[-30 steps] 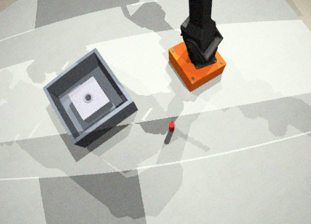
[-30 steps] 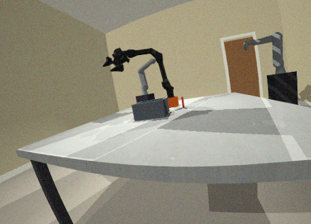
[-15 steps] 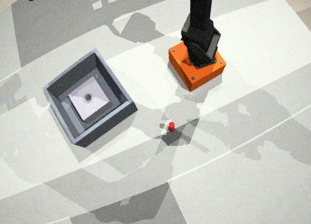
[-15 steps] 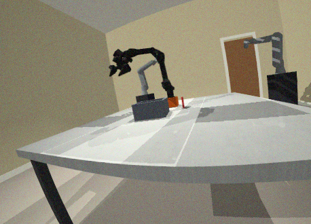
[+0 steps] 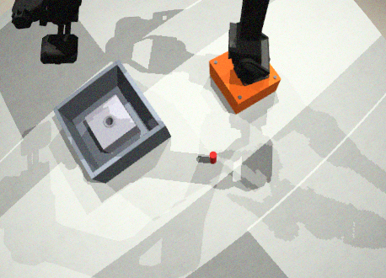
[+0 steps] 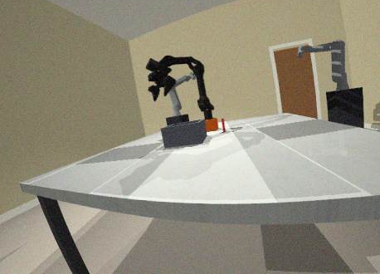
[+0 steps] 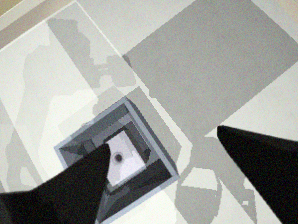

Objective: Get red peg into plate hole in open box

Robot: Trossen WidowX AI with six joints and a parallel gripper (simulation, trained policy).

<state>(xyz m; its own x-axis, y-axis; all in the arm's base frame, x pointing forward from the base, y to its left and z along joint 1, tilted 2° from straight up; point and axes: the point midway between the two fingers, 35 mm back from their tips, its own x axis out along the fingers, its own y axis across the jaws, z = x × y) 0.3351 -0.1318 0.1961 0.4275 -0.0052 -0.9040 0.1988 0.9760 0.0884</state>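
Right now my gripper tip is 200 mm past the red peg, 270 mm to the right of it and 210 mm above it. Round my gripper tip: grey box 20 mm behind, 120 mm to the left, 230 mm below.
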